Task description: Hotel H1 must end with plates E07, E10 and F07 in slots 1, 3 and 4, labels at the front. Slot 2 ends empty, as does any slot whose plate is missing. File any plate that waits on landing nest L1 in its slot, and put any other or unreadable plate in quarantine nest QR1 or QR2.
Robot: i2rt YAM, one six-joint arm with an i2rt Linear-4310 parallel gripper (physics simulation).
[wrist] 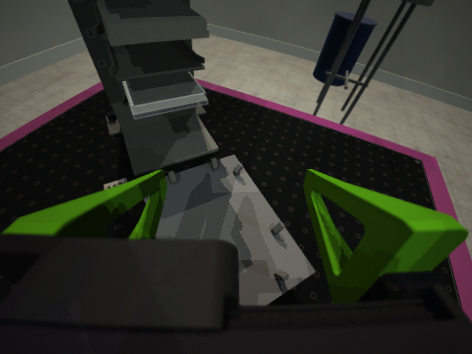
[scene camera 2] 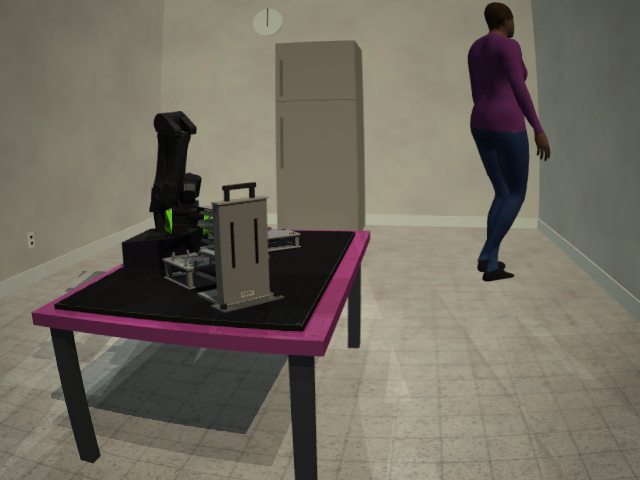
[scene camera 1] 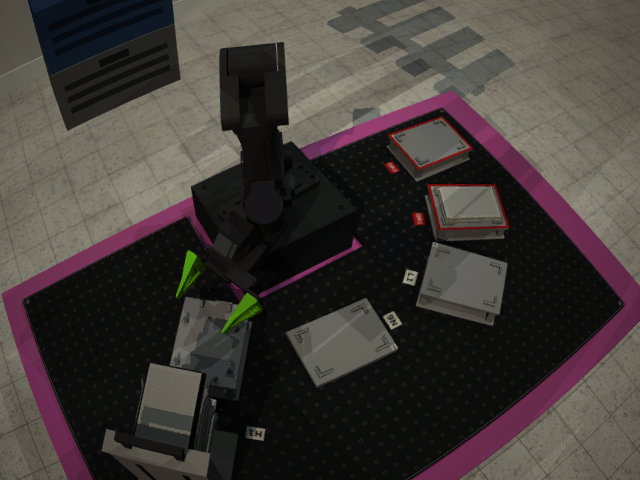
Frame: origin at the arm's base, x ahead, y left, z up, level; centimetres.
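Where they show: gripper, fingertip midpoint: [wrist: 235, 177] [scene camera 2: 187, 232] [scene camera 1: 199, 315]; arm's base at its link origin: [scene camera 2: 164, 232].
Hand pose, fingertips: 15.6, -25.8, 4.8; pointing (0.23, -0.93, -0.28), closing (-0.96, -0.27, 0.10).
Things, the pixels of their top centre, and the offset from my fingertips, as dx, dy, dz. Level surfaces: height alone.
- grey plate at its top centre: [wrist: 144, 4] +13.9, -13.8, +5.4
- empty-looking dark shelf at its top centre: [wrist: 151, 53] +14.6, -14.5, +0.4
- clear plate at its top centre: [wrist: 157, 74] +13.9, -13.8, -1.7
- Landing nest L1 at its top centre: [scene camera 1: 467, 275] [scene camera 2: 272, 231] +19.3, +45.3, -8.5
- nest QR2 at its top centre: [scene camera 1: 431, 139] -10.7, +67.2, -9.5
- pale plate at its top centre: [scene camera 1: 470, 201] +7.4, +59.7, -8.7
- nest QR1 at its top centre: [scene camera 1: 469, 204] +7.4, +59.7, -9.5
- Flat nest N6 at its top centre: [scene camera 1: 342, 339] +12.8, +20.0, -12.3
- mat at its surface level: dz -14.1
Hotel H1 [scene camera 1: 110, 443] [scene camera 2: 242, 273] [wrist: 165, 145] stands at the lower left in scene camera 1. Its top plate [scene camera 1: 173, 387] has a pale top. In the wrist view a grey plate [wrist: 157, 27] sits above an empty-looking dark shelf [wrist: 162, 59], with a clear plate [wrist: 170, 102] below. Their labels cannot be read. My gripper [scene camera 1: 200, 315] [scene camera 2: 188, 222] [wrist: 235, 177] is open and empty, above the end of a pinned stand that is away from the hotel. Landing nest L1 [scene camera 1: 464, 279] and nest QR2 [scene camera 1: 431, 142] hold no plate. A pale plate [scene camera 1: 470, 202] lies on nest QR1 [scene camera 1: 467, 225].
The pinned stand [scene camera 1: 211, 335] [scene camera 2: 188, 260] [wrist: 260, 215] is beside the hotel and bears no plate. Flat nest N6 [scene camera 1: 341, 341] stands between it and L1. The mat [scene camera 1: 330, 423] has a magenta table edge [scene camera 1: 558, 206] around it. A person [scene camera 2: 498, 93] is away from the table.
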